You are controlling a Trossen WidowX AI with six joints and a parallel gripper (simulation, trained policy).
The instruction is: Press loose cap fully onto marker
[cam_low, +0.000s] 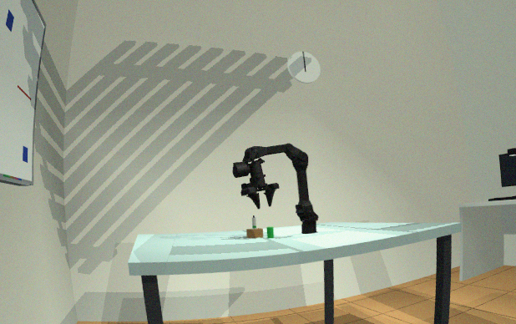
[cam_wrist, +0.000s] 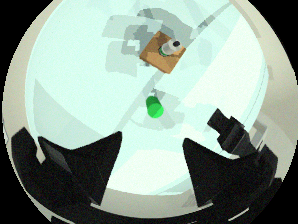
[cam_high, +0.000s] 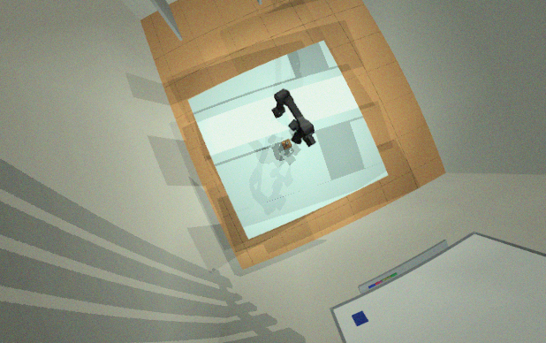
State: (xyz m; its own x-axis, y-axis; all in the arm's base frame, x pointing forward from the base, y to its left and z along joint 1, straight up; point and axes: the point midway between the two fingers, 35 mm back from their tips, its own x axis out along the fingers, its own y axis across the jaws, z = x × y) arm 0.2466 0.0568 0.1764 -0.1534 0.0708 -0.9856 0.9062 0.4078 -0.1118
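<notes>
Now: gripper tip 120 mm above the green cap and 20 mm past it. Round my gripper tip: brown holder block: 120 mm below, 100 mm to the right, 20 mm ahead.
</notes>
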